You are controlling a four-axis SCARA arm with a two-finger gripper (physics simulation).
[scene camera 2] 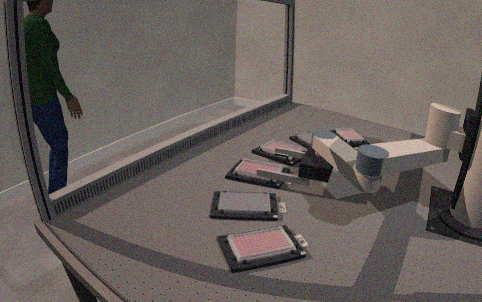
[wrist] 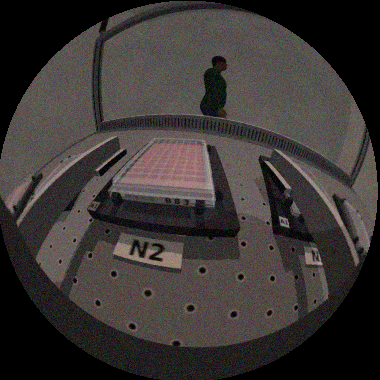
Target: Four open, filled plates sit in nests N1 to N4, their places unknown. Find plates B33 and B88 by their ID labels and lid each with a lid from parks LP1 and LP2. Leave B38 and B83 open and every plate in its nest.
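Seen in the pictures: gripper, fingertip midpoint: (scene camera 2: 267, 160) (wrist: 193, 144); arm's base, link origin: (scene camera 2: 467, 220).
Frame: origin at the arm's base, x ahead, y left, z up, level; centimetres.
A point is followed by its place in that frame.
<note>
My gripper (scene camera 2: 267, 161) {x 69.7, y 9.3, z 5.4 cm} (wrist: 193, 144) {x 69.7, y 9.3, z 5.4 cm} is open and empty, with its fingers spread over the N2 area. Between them in the wrist view, an open pink-filled plate (scene camera 2: 250, 167) {x 72.8, y 13.5, z 3.8 cm} (wrist: 167, 167) {x 68.1, y 11.2, z 3.5 cm} sits in nest N2 (wrist: 227, 210) {x 65.5, y 5.5, z 2.5 cm}; its small, grainy label appears to read B83. Another pink plate (scene camera 2: 279, 146) {x 73.6, y -6.1, z 3.8 cm} sits in the neighbouring nest (wrist: 295, 231) {x 64.9, y -1.0, z 2.3 cm}, partly behind the right finger. A pink plate (scene camera 2: 262, 243) {x 51.1, y 42.8, z 3.9 cm} sits in the nearest nest in the scene view. A grey lid (scene camera 2: 245, 202) {x 63.9, y 29.7, z 3.0 cm} lies on the park beside it. Another pink plate (scene camera 2: 350, 134) {x 55.6, y -36.4, z 3.9 cm} is at the back. Other ID labels are not readable.
The N2 sign (wrist: 148, 251) {x 61.2, y 9.8, z 1.5 cm} lies before its nest. A further park (scene camera 2: 296, 137) {x 73.7, y -20.4, z 2.7 cm} is partly hidden by the arm (scene camera 2: 410, 150) {x 26.2, y 13.9, z 21.5 cm}. A slotted rail (scene camera 2: 150, 160) {x 100.4, y 28.6, z 3.8 cm} (wrist: 175, 122) {x 100.4, y 23.5, z 2.9 cm} edges the table. A person in green (scene camera 2: 45, 65) (wrist: 215, 87) stands beyond it.
</note>
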